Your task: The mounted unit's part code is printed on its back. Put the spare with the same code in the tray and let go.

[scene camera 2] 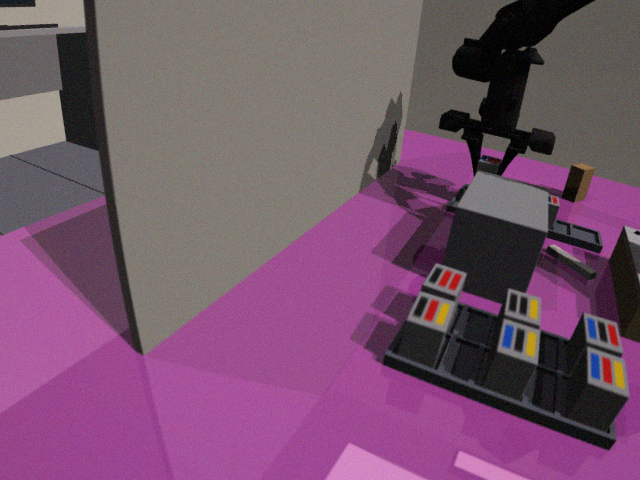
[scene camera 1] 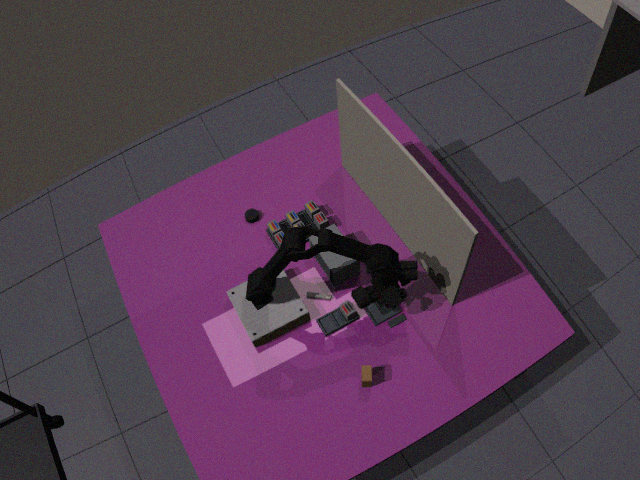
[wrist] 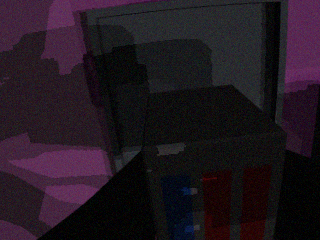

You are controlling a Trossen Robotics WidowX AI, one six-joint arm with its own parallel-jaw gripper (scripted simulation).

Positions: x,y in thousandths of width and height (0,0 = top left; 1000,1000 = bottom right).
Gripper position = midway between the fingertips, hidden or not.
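Labels:
Scene camera 2 shows me my gripper, so I find the gripper there, in scene camera 2 (759,374). The gripper is in scene camera 1 (595,620) as well, and my gripper also appears in the wrist view (620,635).

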